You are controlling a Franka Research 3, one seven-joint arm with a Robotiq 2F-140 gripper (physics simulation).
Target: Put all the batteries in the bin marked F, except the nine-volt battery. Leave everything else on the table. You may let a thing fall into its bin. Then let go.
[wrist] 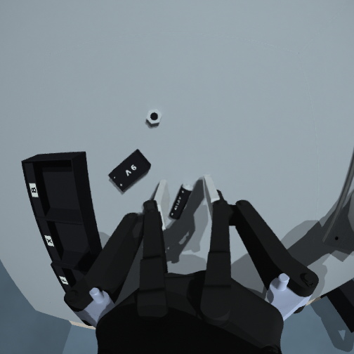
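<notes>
A small black cylindrical battery (pixel 179 204) with a light tip lies on the table in the wrist view, below and right of the middle. My gripper (pixel 186 187) is partly open, with one pale finger pad on each side of the battery and a visible gap on both sides. It is not shut on anything. The black nine-volt battery (pixel 130 170), marked 9V, lies to the left, outside the fingers. The bin marked F (pixel 64 280) is at the lower left, the nearest to the bottom in a black three-part bin row; my gripper's left linkage hides much of it.
The bins marked B (pixel 33 190) and X (pixel 49 240) are in the same row at the left. A silver hex nut (pixel 154 117) lies beyond the nine-volt battery. A grey metal base plate (pixel 336 245) stands at the right edge. The table edge shows at the lower left.
</notes>
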